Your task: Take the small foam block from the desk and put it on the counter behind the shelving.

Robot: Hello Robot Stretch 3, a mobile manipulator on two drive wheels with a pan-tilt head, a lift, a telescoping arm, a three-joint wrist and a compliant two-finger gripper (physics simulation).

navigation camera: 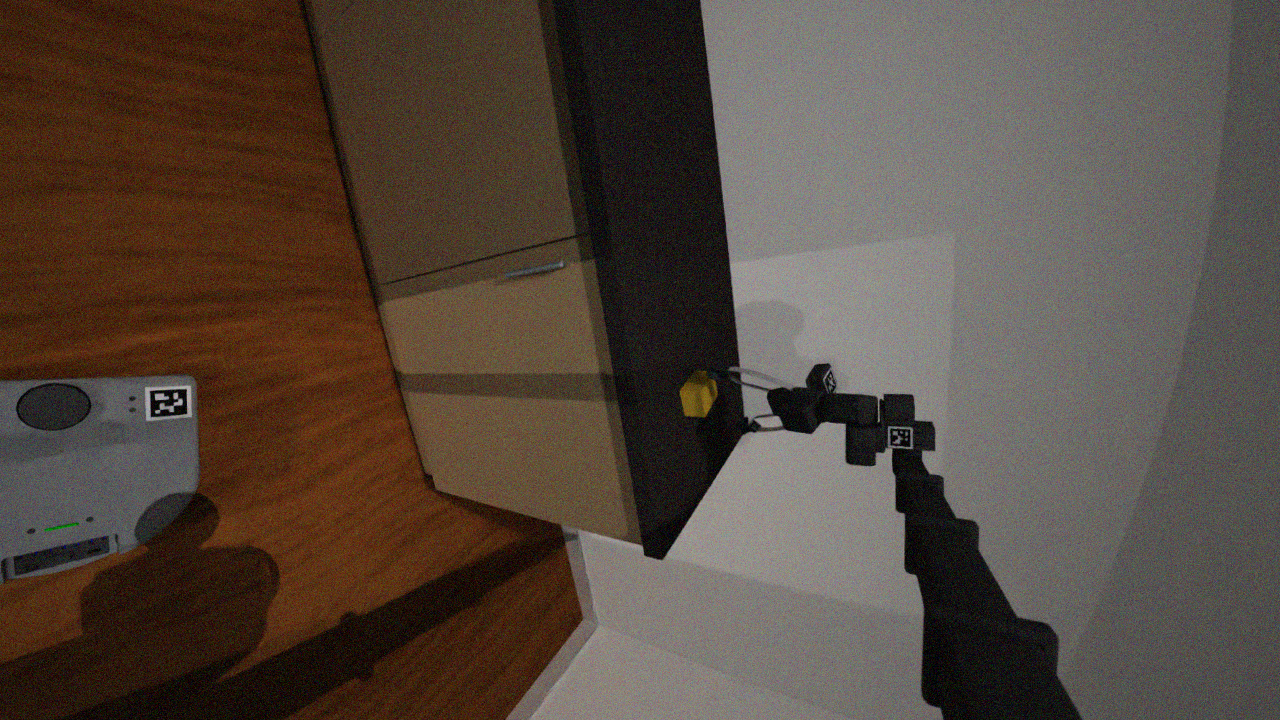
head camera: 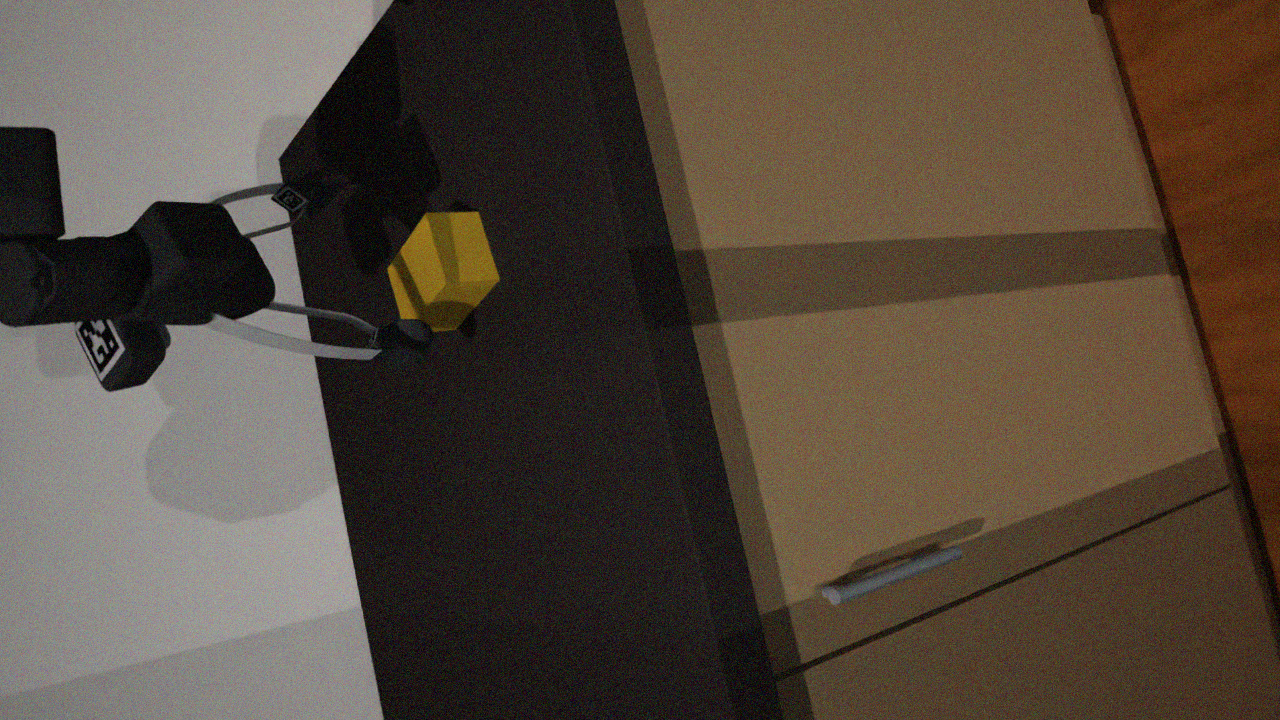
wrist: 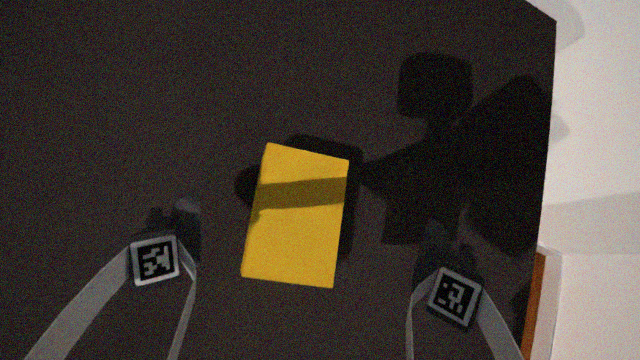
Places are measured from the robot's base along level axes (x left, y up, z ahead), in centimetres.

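Pixels of known places: gripper, between the fingertips: (navigation camera: 722, 397) (head camera: 381, 267); robot's base, origin of its link: (navigation camera: 56, 404).
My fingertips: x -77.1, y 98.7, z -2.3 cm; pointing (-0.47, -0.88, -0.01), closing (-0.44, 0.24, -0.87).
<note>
Ahead of a thing's pixels: the offset from my fingertips to its top centre. "spot": to the spot under its first point. Level surfaces: height alone.
The yellow foam block {dz +0.7, dx -1.0, dy -3.1 cm} (head camera: 447, 264) (navigation camera: 698, 394) (wrist: 295, 230) rests on the dark counter {dy -7.6 cm} (head camera: 528, 501) (navigation camera: 662, 179) (wrist: 100, 100), near the counter's end. My gripper (head camera: 353, 266) (navigation camera: 733, 399) (wrist: 311, 231) is open, its fingers standing well apart. In the wrist view, the block lies between and beyond the fingertips, with a gap on either side. In the head view, the fingers are on the wall side of the block, and one fingertip overlaps the block's near lower corner. The desk and shelving cannot be made out.
Tan cabinet fronts (head camera: 895, 358) (navigation camera: 483, 340) with a metal handle {spot: dz +24.2, dx +27.8, dy -23.6 cm} (head camera: 895, 575) (navigation camera: 534, 269) are below the counter. A pale wall (head camera: 241, 573) (navigation camera: 1056, 179) runs behind it. My grey base (navigation camera: 98, 465) stands on the wooden floor {dy -98.7 cm} (navigation camera: 196, 223). The arm (navigation camera: 975, 591) reaches along the wall.
</note>
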